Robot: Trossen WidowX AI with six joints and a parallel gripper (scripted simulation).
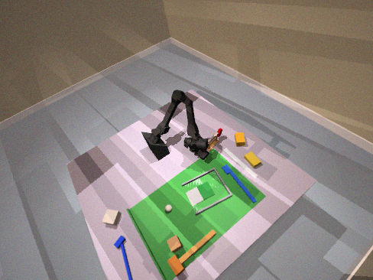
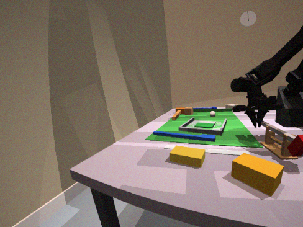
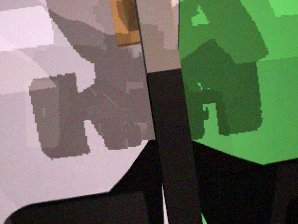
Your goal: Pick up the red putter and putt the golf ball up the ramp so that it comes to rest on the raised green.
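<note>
Right now the red putter is 1 cm behind my gripper tip, 11 cm to the left of it and 2 cm above it. The rest, counted from my gripper tip: white golf ball: 13 cm ahead, 41 cm to the right, 2 cm below; then wooden rack: 14 cm to the left, 1 cm below; then tan block: 31 cm ahead, 51 cm to the right, 1 cm below.
</note>
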